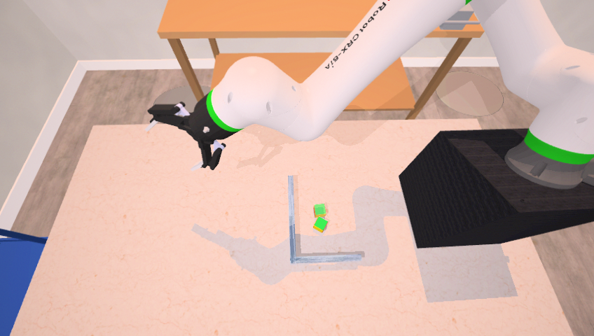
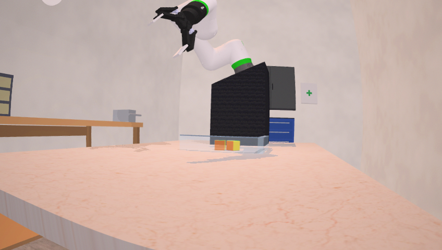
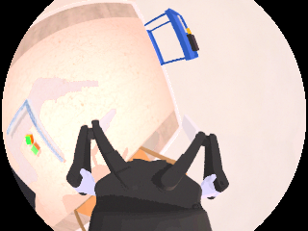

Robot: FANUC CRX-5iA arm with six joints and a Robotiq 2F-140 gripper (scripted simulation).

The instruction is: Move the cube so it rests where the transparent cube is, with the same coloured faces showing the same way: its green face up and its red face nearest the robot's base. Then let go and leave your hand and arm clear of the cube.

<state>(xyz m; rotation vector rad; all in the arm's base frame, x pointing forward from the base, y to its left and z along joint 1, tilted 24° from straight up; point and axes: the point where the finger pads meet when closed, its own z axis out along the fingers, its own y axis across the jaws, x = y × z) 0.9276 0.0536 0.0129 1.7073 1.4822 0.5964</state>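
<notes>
The transparent cube lies 420 mm behind my hand, 340 mm below it and 10 mm to the left of it.
</notes>
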